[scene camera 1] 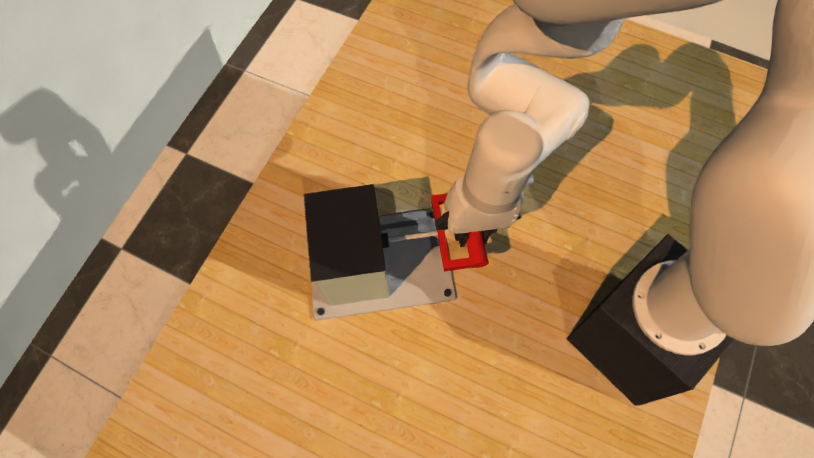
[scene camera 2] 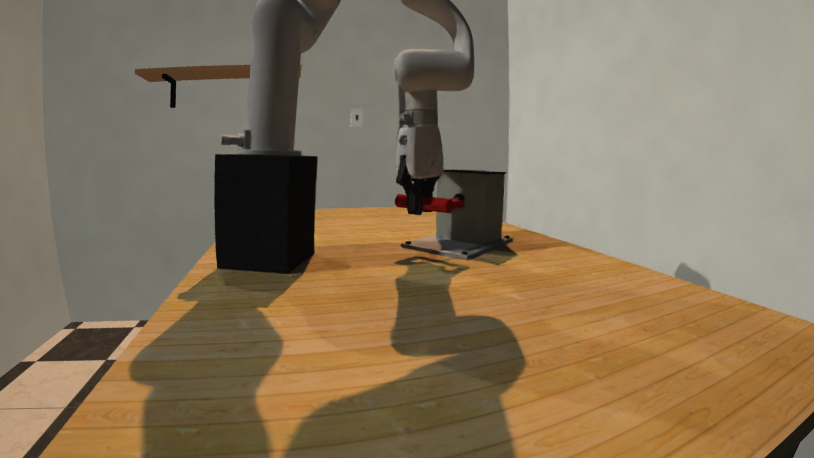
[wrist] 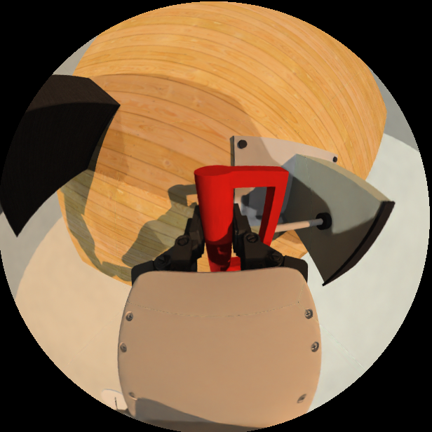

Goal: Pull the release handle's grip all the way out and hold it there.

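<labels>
Looking at a grey base plate, I can tell that (wrist: 248, 150) and (scene camera 2: 414, 243) are the same spot on it.
</labels>
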